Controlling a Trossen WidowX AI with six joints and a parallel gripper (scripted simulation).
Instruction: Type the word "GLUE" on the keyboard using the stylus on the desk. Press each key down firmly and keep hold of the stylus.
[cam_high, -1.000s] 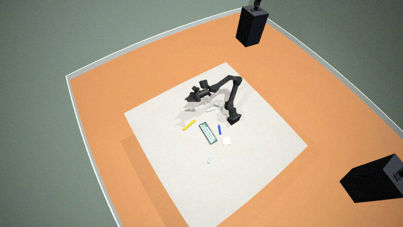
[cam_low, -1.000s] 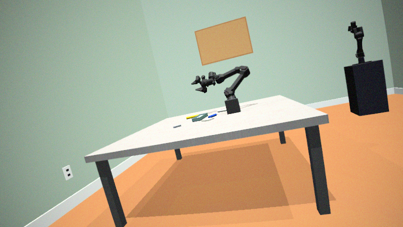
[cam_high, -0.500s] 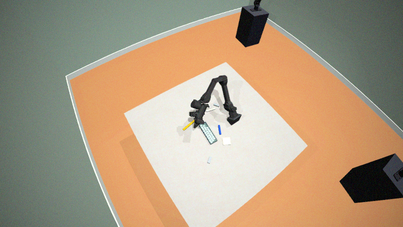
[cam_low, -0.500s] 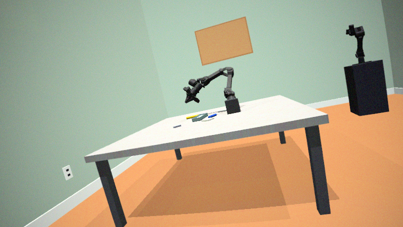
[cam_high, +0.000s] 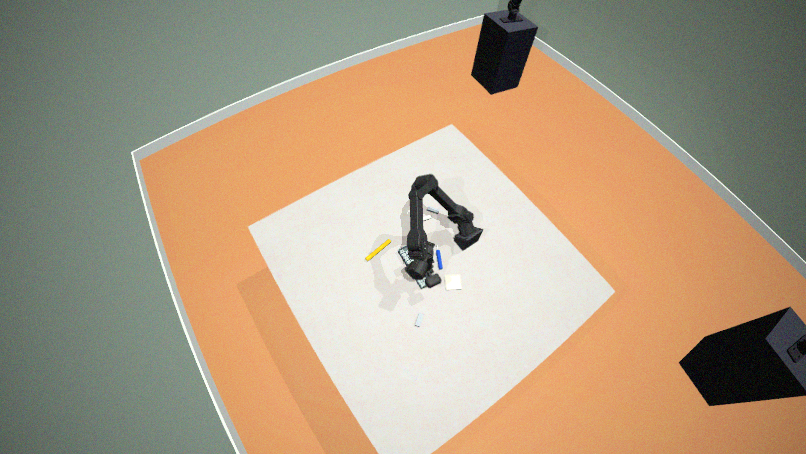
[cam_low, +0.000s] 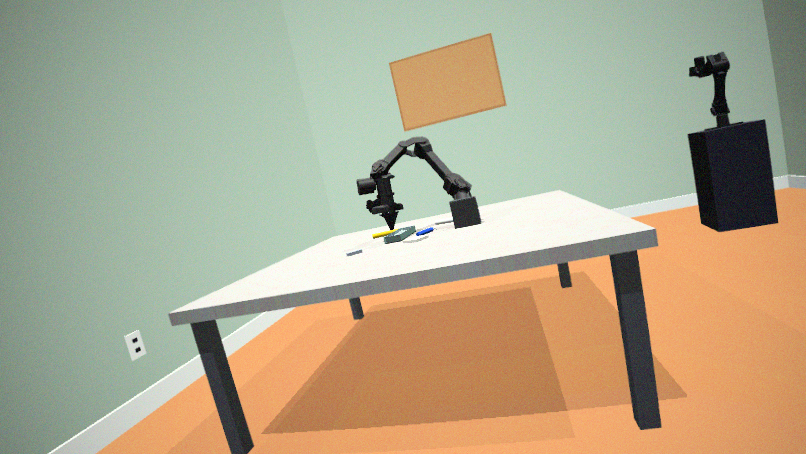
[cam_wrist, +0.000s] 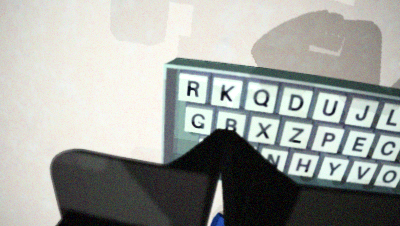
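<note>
My gripper tip is 13 cm past the blue stylus, 8 cm to the left of it and 4 cm above it. Round my gripper tip: cream block: 12 cm behind, 8 cm to the left, 4 cm below; white bar: 27 cm to the right, 15 cm behind, 3 cm below; yellow bar: 22 cm to the right, 11 cm ahead, 4 cm below.
</note>
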